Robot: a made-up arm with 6 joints. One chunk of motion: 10 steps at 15 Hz.
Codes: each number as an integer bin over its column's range. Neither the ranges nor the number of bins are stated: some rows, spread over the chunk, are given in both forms.
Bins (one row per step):
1: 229 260 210 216 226 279
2: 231 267 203 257 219 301
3: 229 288 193 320 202 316
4: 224 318 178 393 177 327
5: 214 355 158 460 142 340
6: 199 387 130 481 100 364
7: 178 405 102 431 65 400
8: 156 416 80 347 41 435
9: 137 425 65 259 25 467
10: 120 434 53 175 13 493
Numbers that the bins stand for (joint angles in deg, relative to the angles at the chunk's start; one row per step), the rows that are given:
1: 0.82 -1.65 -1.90 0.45 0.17 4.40
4: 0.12 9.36 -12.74 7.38 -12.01 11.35
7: -6.27 25.88 -38.47 8.87 -39.85 21.93
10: -14.33 31.38 -55.06 -1.15 -52.77 35.39
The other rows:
2: 1.10 -0.32 -4.27 2.06 -1.57 7.59
3: 0.82 3.67 -7.66 4.52 -5.80 9.76
5: -1.27 16.39 -19.51 10.00 -20.71 13.24
6: -3.35 22.46 -28.99 10.83 -31.15 16.71
8: -9.32 27.97 -45.92 5.58 -45.81 26.99
9: -11.96 29.68 -50.99 2.14 -49.79 31.63

